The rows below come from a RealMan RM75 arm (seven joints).
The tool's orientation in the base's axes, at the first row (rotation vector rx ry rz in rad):
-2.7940, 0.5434, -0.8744
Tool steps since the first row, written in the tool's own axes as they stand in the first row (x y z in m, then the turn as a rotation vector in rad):
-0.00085, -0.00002, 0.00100, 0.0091, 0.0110, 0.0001
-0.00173, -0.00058, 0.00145, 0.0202, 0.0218, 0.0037
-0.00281, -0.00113, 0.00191, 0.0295, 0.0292, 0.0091
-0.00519, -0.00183, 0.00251, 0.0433, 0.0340, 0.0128
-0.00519, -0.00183, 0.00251, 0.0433, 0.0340, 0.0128
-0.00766, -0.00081, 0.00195, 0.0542, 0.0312, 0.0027
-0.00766, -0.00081, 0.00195, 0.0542, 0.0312, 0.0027
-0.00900, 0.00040, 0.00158, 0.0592, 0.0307, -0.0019
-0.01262, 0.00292, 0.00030, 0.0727, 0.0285, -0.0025
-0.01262, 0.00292, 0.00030, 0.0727, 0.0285, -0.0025
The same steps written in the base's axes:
-0.00007, 0.00040, -0.00125, 0.0038, -0.0137, 0.0018
-0.00031, 0.00127, -0.00193, 0.0112, -0.0277, 0.0018
-0.00071, 0.00222, -0.00272, 0.0192, -0.0379, 0.0003
-0.00197, 0.00382, -0.00426, 0.0305, -0.0475, 0.0031
-0.00197, 0.00382, -0.00426, 0.0305, -0.0475, 0.0031
-0.00448, 0.00381, -0.00534, 0.0338, -0.0496, 0.0178
-0.00448, 0.00381, -0.00534, 0.0338, -0.0496, 0.0178
-0.00607, 0.00320, -0.00605, 0.0351, -0.0513, 0.0242
-0.01030, 0.00222, -0.00753, 0.0457, -0.0546, 0.0323
-0.01030, 0.00222, -0.00753, 0.0457, -0.0546, 0.0323

